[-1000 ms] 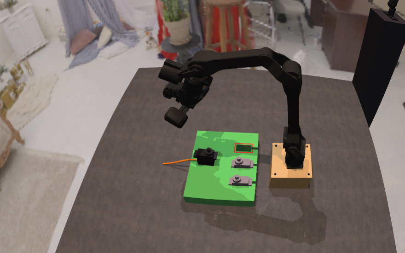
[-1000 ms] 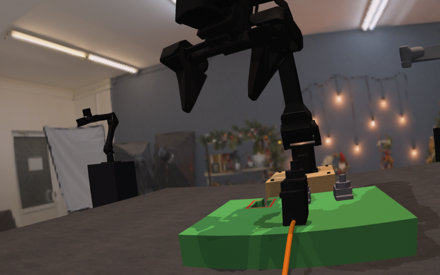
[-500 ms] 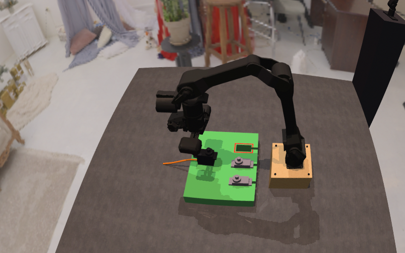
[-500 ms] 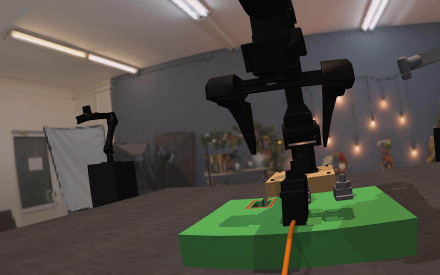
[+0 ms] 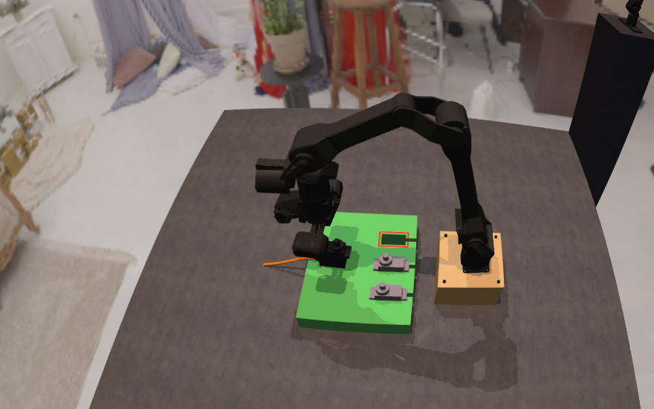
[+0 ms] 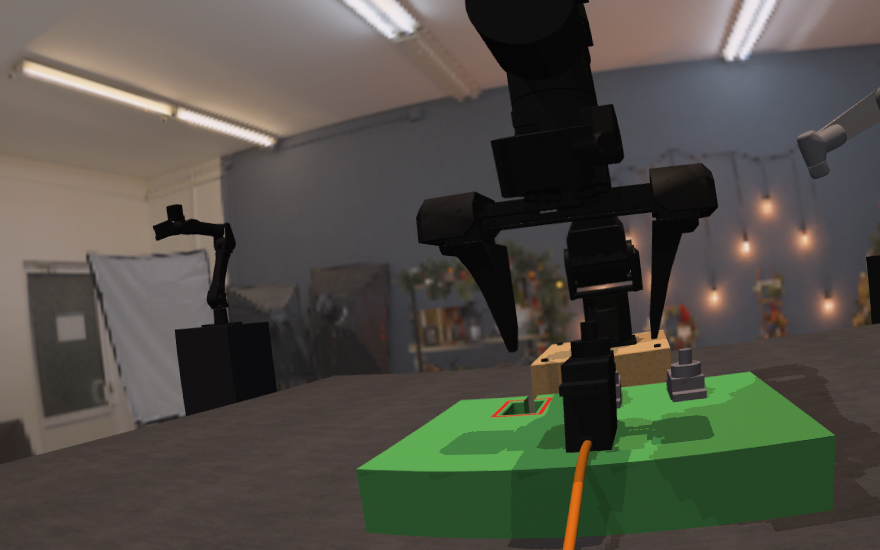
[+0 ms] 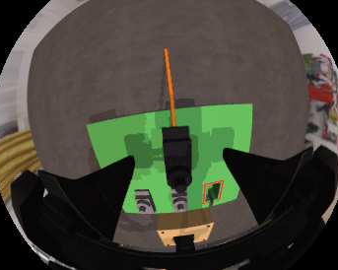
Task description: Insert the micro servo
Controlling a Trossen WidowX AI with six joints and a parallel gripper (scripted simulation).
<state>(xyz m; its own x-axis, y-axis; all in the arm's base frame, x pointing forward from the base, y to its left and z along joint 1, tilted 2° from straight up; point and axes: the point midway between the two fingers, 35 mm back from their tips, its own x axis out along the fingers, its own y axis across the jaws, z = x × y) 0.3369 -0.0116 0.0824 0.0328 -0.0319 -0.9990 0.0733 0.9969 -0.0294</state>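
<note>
The green deck is 9 cm below my gripper tip, 4 cm behind it and 1 cm to the left of it.
</note>
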